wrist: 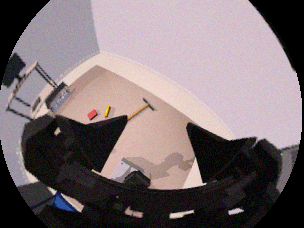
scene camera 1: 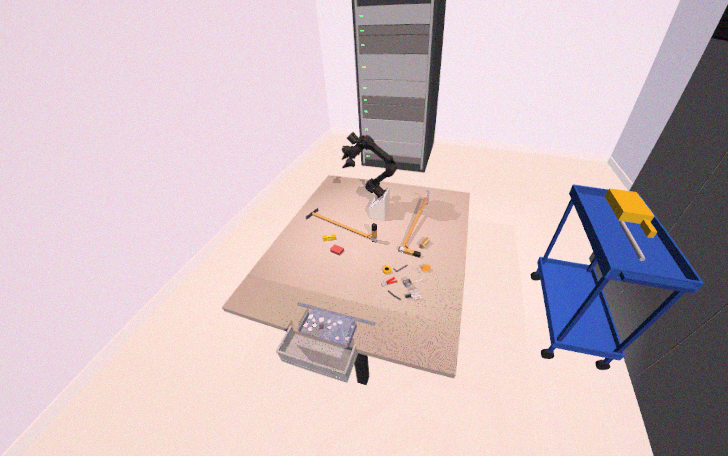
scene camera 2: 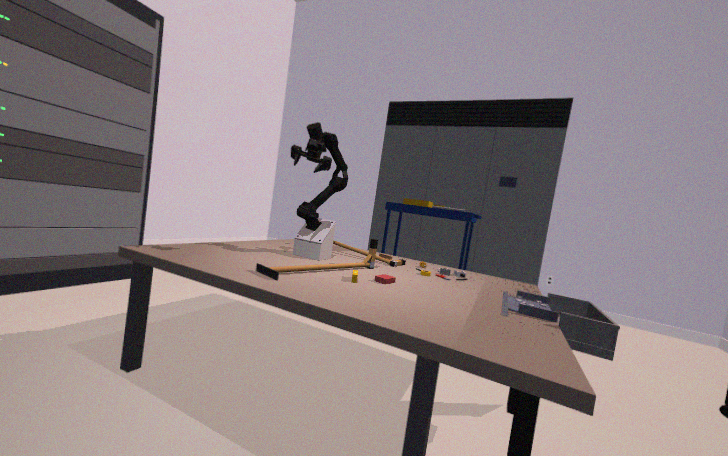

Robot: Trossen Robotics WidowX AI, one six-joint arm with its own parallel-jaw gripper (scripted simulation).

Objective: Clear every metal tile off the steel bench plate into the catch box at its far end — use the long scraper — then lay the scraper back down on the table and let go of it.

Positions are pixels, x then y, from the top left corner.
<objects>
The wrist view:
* my gripper: 157, 122
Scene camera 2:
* long scraper: 273, 272
</objects>
